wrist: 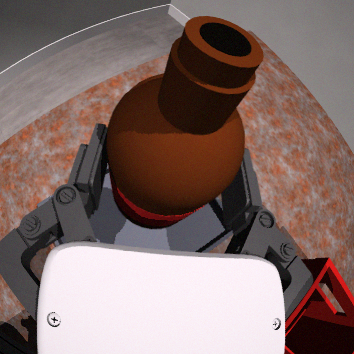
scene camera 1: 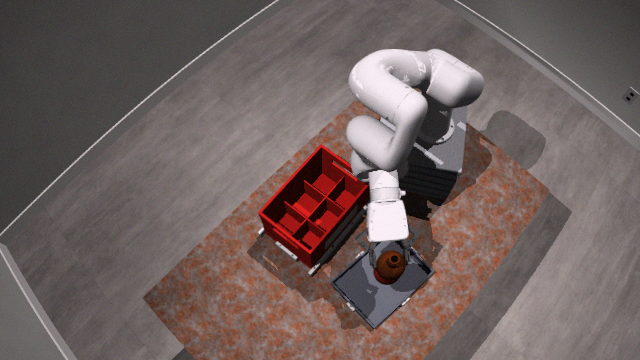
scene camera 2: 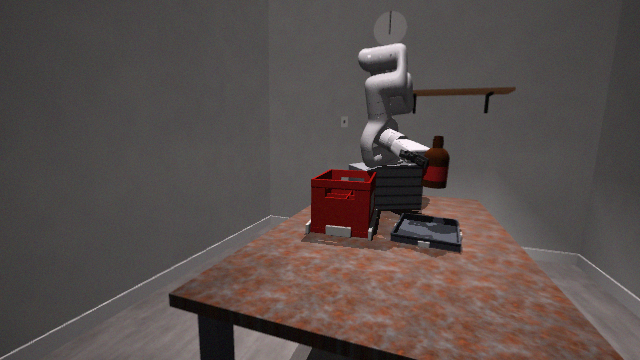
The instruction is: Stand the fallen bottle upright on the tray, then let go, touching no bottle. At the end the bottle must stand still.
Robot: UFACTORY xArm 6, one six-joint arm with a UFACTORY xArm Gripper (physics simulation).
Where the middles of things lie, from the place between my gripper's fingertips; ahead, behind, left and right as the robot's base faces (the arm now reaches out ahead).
Labels:
Now: hand 1 cm below the brown bottle (scene camera 2: 435, 174). Also, from my hand: tray floor (scene camera 1: 375, 300): 2 cm behind, 1 cm to the right, 23 cm below.

